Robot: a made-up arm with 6 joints. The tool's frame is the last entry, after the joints. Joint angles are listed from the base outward.
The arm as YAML. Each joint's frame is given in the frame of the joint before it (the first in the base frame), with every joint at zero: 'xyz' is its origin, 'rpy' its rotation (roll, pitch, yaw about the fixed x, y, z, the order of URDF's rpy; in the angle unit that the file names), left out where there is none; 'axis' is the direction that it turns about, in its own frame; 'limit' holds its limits. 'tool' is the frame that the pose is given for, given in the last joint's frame.
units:
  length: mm
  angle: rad
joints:
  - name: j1
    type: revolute
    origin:
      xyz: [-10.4, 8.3, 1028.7]
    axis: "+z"
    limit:
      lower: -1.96
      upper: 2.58
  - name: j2
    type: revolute
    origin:
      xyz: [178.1, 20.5, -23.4]
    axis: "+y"
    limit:
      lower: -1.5
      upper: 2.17
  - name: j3
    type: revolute
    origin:
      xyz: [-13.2, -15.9, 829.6]
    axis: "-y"
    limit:
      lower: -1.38
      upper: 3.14
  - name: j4
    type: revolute
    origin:
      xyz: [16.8, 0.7, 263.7]
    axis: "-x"
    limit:
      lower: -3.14
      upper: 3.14
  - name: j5
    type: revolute
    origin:
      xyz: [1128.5, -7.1, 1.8]
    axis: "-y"
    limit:
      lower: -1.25
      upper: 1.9
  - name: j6
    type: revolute
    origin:
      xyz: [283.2, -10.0, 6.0]
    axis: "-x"
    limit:
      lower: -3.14
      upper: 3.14
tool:
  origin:
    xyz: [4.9, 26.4, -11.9]
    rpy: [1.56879, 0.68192, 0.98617]
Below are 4 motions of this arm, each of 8 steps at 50 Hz.
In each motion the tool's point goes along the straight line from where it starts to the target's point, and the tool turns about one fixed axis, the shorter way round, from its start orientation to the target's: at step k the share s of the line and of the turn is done. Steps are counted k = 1, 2, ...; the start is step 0. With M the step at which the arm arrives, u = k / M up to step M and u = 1 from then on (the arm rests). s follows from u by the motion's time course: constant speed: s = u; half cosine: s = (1 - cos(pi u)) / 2; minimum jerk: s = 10 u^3 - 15 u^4 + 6 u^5.
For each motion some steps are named. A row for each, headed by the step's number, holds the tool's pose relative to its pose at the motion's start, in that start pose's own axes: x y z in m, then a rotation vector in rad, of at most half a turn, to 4 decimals.
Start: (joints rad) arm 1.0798 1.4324 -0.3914 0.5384 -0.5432 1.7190
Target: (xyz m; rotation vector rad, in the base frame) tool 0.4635 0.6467 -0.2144 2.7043 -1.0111 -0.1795
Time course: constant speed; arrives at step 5
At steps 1, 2, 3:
1: 0.0020 0.0013 -0.0052 0.0004 0.0001 -0.0024
2: 0.0040 0.0026 -0.0104 0.0007 0.0001 -0.0047
3: 0.0060 0.0039 -0.0155 0.0011 0.0002 -0.0071

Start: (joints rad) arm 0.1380 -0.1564 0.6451 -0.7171 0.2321 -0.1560
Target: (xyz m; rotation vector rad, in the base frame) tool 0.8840 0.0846 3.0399 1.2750 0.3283 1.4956
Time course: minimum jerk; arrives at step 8
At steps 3, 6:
3: -0.0014 -0.0208 0.0200 -0.0005 -0.0122 0.0003
6: -0.0047 -0.0678 0.0653 -0.0016 -0.0398 0.0009

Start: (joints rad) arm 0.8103 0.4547 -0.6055 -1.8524 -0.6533 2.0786
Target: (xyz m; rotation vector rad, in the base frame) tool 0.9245 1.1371 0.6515 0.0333 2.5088 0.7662
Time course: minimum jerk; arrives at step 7
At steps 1, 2, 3, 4, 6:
1: -0.0012 -0.0019 0.0010 0.0011 -0.0002 0.0019
2: -0.0074 -0.0115 0.0065 0.0067 -0.0013 0.0116
3: -0.0188 -0.0293 0.0164 0.0169 -0.0034 0.0295
4: -0.0323 -0.0504 0.0283 0.0291 -0.0058 0.0507
6: -0.0499 -0.0779 0.0437 0.0450 -0.0090 0.0783

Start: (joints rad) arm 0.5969 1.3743 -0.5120 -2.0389 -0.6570 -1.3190
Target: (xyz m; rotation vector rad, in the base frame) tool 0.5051 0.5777 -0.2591 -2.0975 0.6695 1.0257
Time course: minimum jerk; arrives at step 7
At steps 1, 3, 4, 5, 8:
1: -0.0014 0.0028 0.0005 -0.0030 -0.0006 0.0010
3: -0.0221 0.0438 0.0073 -0.0472 -0.0088 0.0153
4: -0.0380 0.0753 0.0125 -0.0812 -0.0152 0.0264
5: -0.0515 0.1018 0.0169 -0.1098 -0.0205 0.0357
8: -0.0602 0.1190 0.0197 -0.1284 -0.0240 0.0417

